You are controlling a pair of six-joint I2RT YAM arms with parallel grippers.
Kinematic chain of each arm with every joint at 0, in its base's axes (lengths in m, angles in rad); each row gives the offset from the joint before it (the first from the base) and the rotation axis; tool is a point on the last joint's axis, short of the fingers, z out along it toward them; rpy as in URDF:
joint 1: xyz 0 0 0.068 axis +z
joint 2: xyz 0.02 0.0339 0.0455 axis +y
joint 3: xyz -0.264 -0.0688 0 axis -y
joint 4: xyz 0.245 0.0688 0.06 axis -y
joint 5: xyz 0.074 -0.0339 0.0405 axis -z
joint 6: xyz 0.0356 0 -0.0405 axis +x
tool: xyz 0 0 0 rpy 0 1.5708 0
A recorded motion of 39 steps. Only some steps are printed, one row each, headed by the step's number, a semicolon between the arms.
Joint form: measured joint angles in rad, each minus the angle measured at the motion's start. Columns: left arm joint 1, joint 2, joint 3, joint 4, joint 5, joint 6; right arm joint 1, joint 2, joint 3, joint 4, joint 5, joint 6.
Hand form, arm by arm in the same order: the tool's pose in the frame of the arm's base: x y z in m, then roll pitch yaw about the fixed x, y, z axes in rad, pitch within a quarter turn. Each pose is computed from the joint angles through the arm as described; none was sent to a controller.
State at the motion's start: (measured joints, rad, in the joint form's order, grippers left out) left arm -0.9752 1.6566 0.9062 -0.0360 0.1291 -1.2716; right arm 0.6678 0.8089 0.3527 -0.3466 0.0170 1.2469
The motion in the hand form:
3: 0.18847 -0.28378 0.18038 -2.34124 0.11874 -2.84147; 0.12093 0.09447 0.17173 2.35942 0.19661 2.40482
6: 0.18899 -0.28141 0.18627 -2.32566 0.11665 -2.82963; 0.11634 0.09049 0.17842 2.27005 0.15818 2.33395
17: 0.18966 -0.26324 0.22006 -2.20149 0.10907 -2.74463; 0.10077 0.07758 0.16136 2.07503 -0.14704 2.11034
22: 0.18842 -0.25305 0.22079 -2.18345 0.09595 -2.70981; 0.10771 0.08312 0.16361 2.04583 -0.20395 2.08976
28: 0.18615 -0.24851 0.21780 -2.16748 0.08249 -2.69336; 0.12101 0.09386 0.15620 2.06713 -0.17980 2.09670
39: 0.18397 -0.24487 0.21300 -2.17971 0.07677 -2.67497; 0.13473 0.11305 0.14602 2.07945 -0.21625 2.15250
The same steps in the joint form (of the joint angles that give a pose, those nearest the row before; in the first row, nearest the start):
3: 0.0046 -0.0080 0.0061 0.0000 0.0046 -0.0053; 0.0000 -0.0603 -0.0244 -0.0027 0.0031 0.0679
6: 0.0099 -0.0275 0.0061 -0.0042 0.0057 -0.0134; 0.0000 -0.1446 -0.0404 0.0095 0.0111 0.1416
17: 0.0431 -0.1560 -0.0198 0.0175 0.0023 -0.0687; 0.0000 -0.3902 -0.2022 0.1160 0.0248 0.5142
22: 0.0588 -0.1945 -0.0580 0.0347 -0.0019 -0.0927; 0.0000 -0.3185 -0.2022 0.2217 0.0233 0.5726
28: 0.0618 -0.2114 -0.0912 0.0664 -0.0023 -0.1133; 0.0015 -0.1301 -0.2022 0.3868 0.0244 0.5497
39: 0.0618 -0.2194 -0.1141 0.0698 -0.0164 -0.1270; 0.0297 0.1156 -0.1919 0.6146 -0.0198 0.5688

